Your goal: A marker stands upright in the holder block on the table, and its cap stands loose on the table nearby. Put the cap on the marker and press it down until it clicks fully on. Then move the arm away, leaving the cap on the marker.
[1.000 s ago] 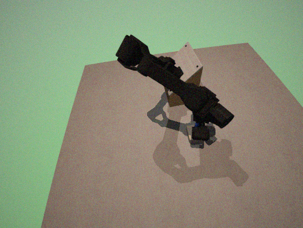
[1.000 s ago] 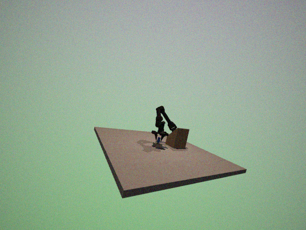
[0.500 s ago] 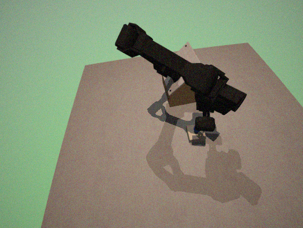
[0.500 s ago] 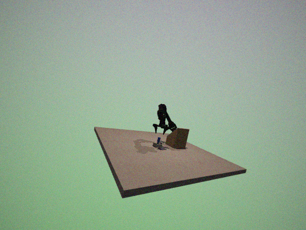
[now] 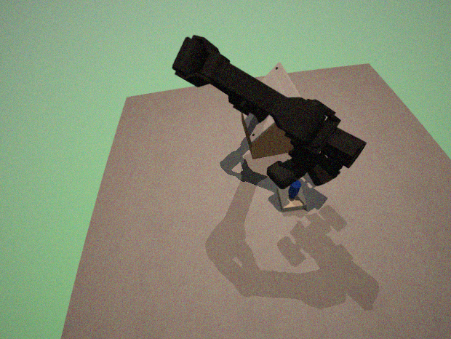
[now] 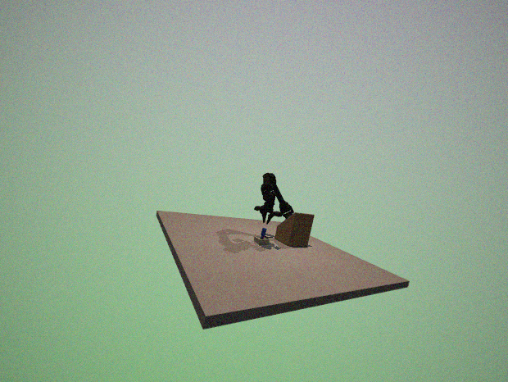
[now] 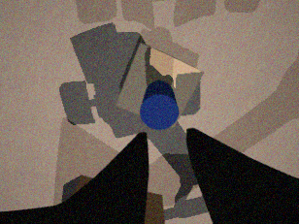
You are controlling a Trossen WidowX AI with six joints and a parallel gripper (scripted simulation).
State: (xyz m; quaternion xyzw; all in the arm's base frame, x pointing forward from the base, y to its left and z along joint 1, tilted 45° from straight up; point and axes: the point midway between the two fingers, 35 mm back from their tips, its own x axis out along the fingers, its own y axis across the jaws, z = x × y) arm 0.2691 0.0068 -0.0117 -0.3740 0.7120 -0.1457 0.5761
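The blue marker cap is 60 mm below my gripper tip. Round my gripper tip: holder block: 120 mm below.
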